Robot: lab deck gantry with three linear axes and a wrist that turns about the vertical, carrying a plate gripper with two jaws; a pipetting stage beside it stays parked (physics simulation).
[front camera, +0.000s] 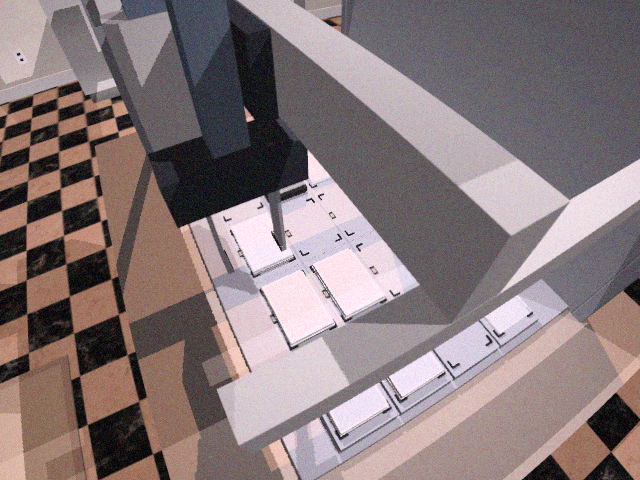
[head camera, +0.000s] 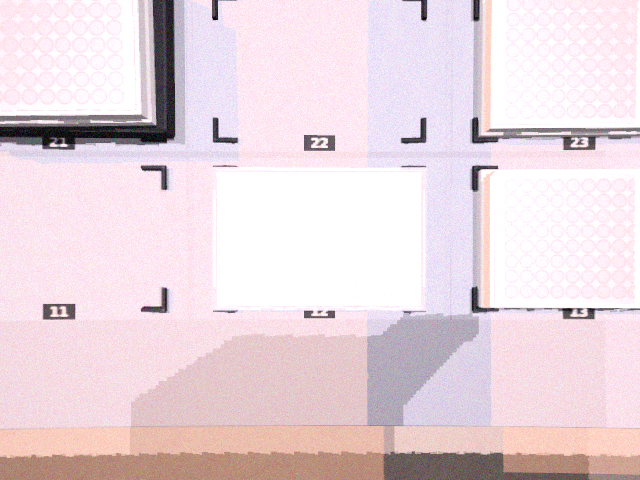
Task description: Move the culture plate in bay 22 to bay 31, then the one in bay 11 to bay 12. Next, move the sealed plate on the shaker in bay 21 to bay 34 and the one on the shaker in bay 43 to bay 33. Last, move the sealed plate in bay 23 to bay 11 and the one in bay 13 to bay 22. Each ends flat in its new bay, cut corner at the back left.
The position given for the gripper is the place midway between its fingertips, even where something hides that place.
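Gripper (front camera: 253, 252), bay 33 (front camera: 393, 275), bay 22 (front camera: 312, 231). Bay 11 (head camera: 98, 232), bay 22 (head camera: 270, 79).
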